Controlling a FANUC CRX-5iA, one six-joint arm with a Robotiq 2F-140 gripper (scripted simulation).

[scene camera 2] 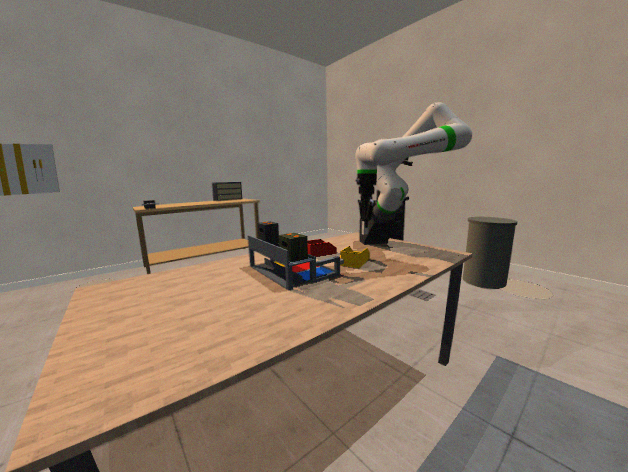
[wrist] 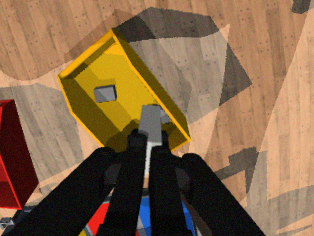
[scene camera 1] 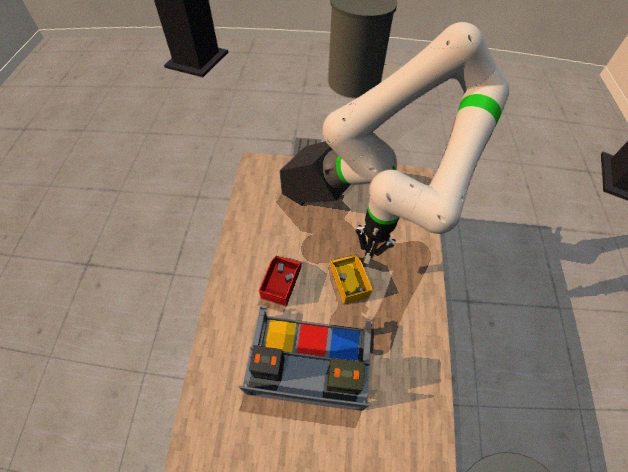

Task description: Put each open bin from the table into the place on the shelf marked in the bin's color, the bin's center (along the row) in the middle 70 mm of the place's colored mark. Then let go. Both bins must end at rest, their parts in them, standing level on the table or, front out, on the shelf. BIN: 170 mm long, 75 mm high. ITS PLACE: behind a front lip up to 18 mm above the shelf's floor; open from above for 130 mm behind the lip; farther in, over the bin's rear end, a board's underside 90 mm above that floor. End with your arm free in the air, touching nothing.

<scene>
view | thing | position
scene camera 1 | my gripper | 367, 260
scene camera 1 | red bin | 275, 288
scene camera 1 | yellow bin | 356, 277
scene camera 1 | blue mark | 344, 343
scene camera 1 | yellow mark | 280, 334
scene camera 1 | red mark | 312, 340
</scene>
